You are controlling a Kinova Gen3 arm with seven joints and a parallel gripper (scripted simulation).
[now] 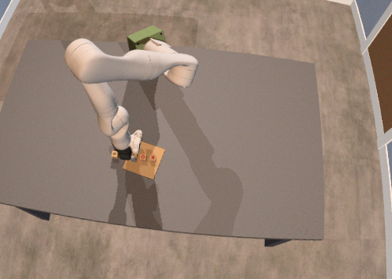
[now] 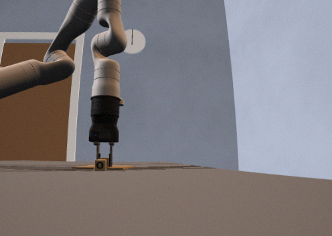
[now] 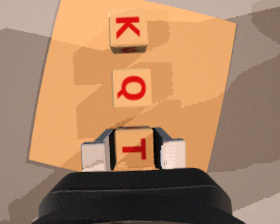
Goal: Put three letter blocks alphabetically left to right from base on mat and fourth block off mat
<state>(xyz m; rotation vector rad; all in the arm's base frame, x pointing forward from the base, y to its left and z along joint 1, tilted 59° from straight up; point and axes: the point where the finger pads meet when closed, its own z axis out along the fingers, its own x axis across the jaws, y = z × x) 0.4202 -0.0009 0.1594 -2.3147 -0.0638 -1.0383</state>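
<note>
My gripper is now 1 cm past the orange mat, 4 cm to the right of it and 2 cm above it.
</note>
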